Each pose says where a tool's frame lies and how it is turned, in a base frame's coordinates. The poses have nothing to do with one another.
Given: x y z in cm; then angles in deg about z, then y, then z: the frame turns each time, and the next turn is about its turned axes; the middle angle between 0 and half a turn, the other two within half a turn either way.
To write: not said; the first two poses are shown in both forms.
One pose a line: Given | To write
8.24 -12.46 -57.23 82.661 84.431 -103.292 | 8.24 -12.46 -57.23 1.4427 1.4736 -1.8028
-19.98 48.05 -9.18 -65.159 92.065 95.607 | -19.98 48.05 -9.18 -1.1372 1.6068 1.6687
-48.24 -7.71 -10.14 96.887 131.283 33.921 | -48.24 -7.71 -10.14 1.6910 2.2913 0.5920
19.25 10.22 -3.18 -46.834 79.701 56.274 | 19.25 10.22 -3.18 -0.8174 1.3910 0.9822
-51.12 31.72 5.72 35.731 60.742 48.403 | -51.12 31.72 5.72 0.6236 1.0601 0.8448
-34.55 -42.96 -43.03 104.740 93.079 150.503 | -34.55 -42.96 -43.03 1.8281 1.6245 2.6268
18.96 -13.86 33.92 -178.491 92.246 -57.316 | 18.96 -13.86 33.92 -3.1153 1.6100 -1.0004
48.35 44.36 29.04 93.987 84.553 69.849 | 48.35 44.36 29.04 1.6404 1.4757 1.2191
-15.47 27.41 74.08 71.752 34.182 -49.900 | -15.47 27.41 74.08 1.2523 0.5966 -0.8709
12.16 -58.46 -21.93 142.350 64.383 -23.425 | 12.16 -58.46 -21.93 2.4845 1.1237 -0.4088
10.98 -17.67 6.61 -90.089 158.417 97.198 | 10.98 -17.67 6.61 -1.5723 2.7649 1.6964
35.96 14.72 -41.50 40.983 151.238 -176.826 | 35.96 14.72 -41.50 0.7153 2.6396 -3.0862
